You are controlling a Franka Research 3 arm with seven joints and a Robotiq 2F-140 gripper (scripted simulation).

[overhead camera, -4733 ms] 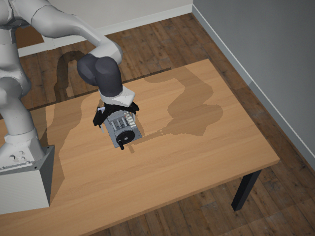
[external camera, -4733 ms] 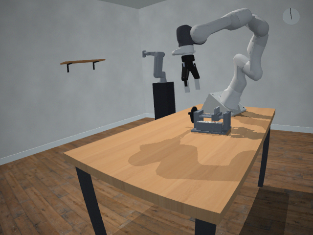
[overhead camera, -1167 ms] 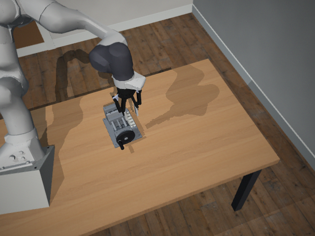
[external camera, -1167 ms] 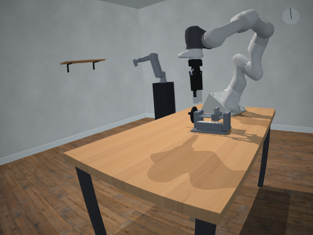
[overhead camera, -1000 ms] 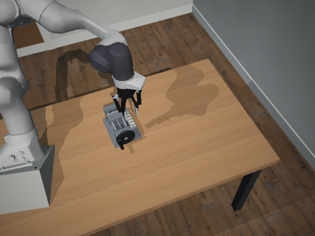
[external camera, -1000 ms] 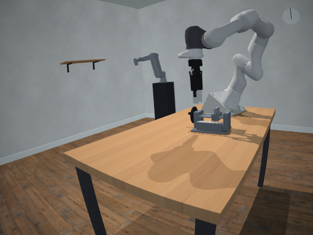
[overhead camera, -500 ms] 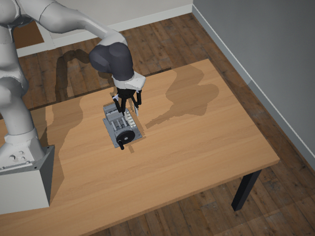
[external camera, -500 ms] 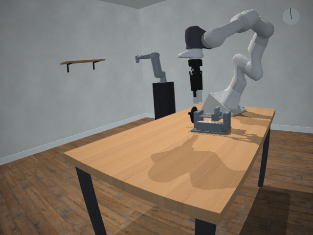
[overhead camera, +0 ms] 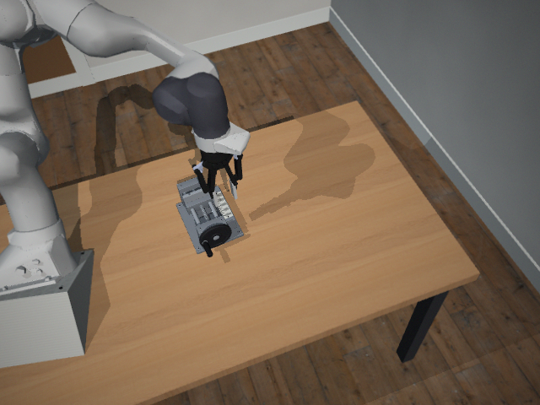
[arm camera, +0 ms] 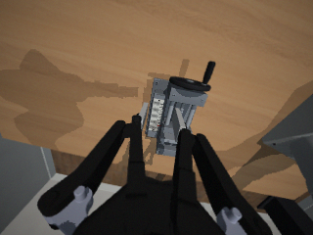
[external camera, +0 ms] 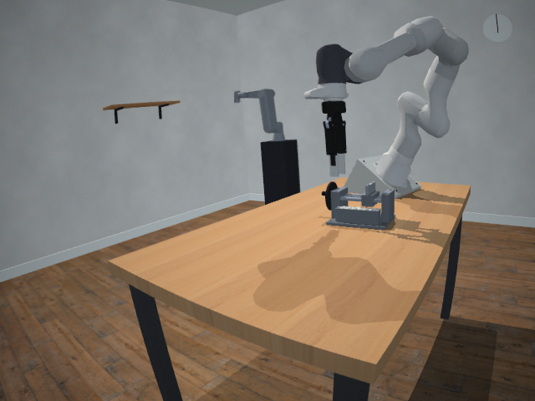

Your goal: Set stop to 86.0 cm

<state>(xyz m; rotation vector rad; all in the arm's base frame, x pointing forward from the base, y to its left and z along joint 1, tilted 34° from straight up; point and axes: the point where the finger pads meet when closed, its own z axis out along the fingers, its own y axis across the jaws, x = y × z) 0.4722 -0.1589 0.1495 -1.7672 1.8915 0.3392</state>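
Right now my hand is 90 mm past the black handwheel, 60 mm to the left of it and 110 mm above it. Also, from my hand: sliding stop block: 50 mm behind, 90 mm to the left, 100 mm below.
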